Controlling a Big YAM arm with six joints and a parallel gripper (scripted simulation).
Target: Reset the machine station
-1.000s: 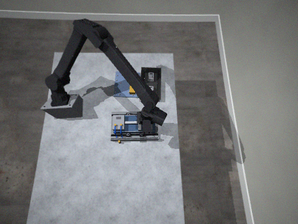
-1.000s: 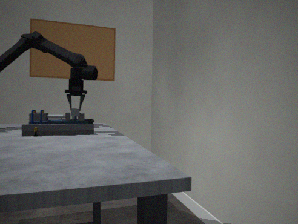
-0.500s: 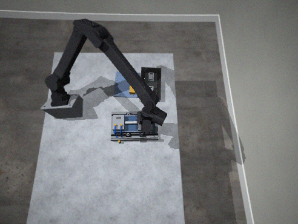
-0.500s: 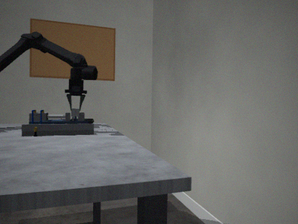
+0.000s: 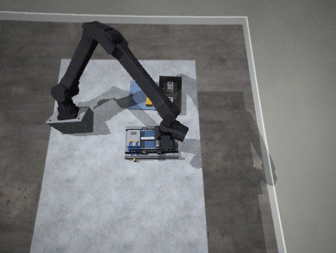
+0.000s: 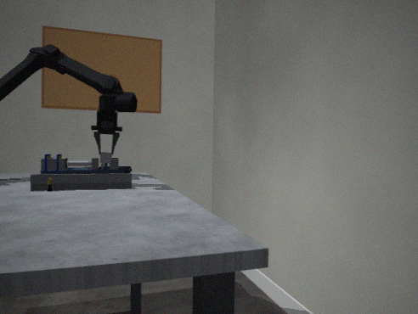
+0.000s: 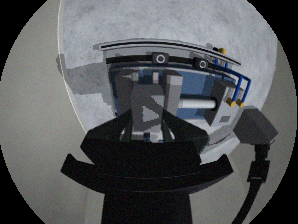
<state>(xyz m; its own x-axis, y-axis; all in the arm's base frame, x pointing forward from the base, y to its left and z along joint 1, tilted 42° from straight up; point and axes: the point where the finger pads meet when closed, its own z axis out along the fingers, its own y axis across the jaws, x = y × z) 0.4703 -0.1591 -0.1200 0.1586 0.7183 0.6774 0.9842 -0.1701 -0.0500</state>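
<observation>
My gripper is now 2 cm above the gray block. From my hand the other things lie so: yellow brass blank: 26 cm to the left, 9 cm below, 4 cm behind; then vise: 8 cm below, 7 cm behind, 1 cm to the left; then blue infeed plate: 31 cm to the left, 11 cm below, 7 cm behind.
</observation>
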